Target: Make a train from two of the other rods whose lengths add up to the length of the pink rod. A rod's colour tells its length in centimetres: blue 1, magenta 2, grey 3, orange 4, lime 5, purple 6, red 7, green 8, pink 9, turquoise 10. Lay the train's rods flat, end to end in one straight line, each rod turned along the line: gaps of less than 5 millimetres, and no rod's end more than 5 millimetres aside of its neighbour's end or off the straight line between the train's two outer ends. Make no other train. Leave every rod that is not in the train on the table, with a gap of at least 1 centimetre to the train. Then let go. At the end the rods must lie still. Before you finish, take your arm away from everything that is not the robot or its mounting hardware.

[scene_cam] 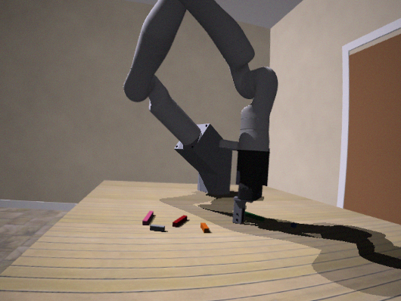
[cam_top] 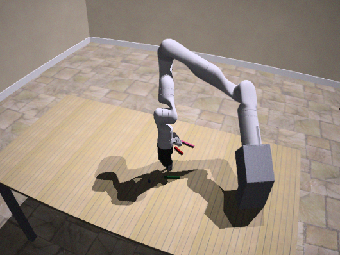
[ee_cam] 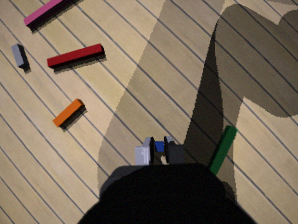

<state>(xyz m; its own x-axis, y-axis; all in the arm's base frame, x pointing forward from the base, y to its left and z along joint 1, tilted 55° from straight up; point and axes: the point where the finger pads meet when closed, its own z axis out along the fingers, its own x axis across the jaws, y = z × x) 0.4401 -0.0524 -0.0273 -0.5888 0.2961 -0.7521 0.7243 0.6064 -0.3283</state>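
Right now my hand is 30 mm past the green rod, 60 mm to the right of it and 10 mm above it. The rest, counted from my hand: grey rod (20 mm ahead, 210 mm to the right, 10 mm below); then orange rod (30 mm ahead, 110 mm to the right, 10 mm below); then red rod (30 mm behind, 150 mm to the right, 10 mm below).
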